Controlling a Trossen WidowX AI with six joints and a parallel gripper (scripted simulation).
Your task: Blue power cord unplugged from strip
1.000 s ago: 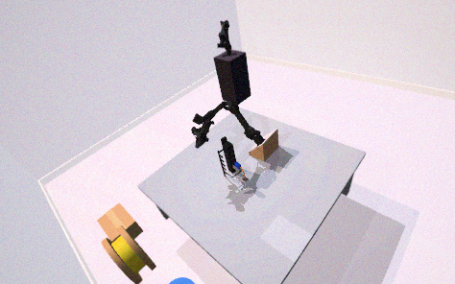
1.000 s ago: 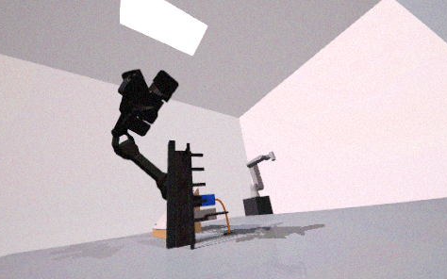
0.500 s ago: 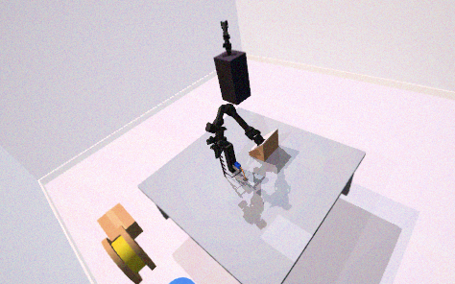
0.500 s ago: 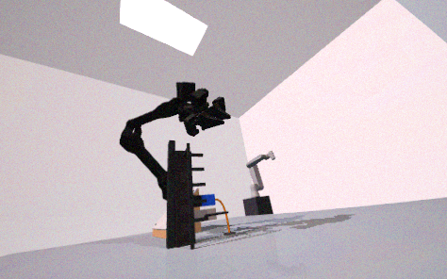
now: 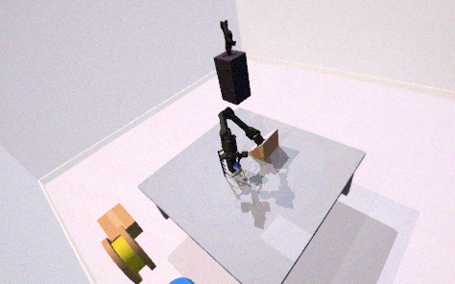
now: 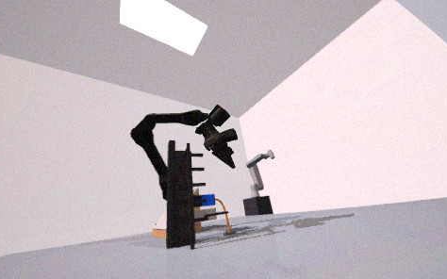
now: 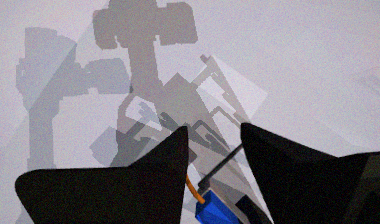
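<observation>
Right now my gripper tip is 9 cm to the left of the blue plug, 8 cm above it and 7 cm past it. Round my gripper tip: black power strip (16 cm to the right, 8 cm behind, 7 cm below).
</observation>
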